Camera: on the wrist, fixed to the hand. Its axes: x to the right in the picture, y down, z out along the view.
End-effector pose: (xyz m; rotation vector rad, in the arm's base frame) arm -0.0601 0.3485 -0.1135 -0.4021 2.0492 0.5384
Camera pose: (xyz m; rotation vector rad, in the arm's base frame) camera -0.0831 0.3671 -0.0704 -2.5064 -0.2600 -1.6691
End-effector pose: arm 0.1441 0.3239 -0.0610 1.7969 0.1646 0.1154
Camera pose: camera 0.1149 0.3364 -0.0195 0.1981 -2.7132 1.4499
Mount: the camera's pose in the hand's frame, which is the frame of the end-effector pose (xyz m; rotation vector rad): -0.0270 0.0361 -0.0264 -0.1883 -0.5622 3.0260
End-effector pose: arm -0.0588 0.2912 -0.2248 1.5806 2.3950 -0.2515
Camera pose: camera -0.0187 0.2893 -0.1914 2.1555 -1.4218 0.2055
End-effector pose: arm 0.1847 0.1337 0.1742 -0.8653 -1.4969 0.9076
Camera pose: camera 0.2150 0.1272 0.1321 1.4455 -0.5227 -1.4239
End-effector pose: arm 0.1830 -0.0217 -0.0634 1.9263 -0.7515 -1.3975
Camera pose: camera 0.1980 -0.0200 -0.0134 -0.8980 -1.8001 0.3474
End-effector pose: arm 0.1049 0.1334 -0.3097 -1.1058 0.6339 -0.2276
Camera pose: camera 0.0630 0.1423 -0.3396 0.5939 1.0774 2.5613
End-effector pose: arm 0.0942 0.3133 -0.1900 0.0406 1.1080 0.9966
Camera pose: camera 0.0486 0.3047 -0.1659 -1.3933 0.4317 -1.9909
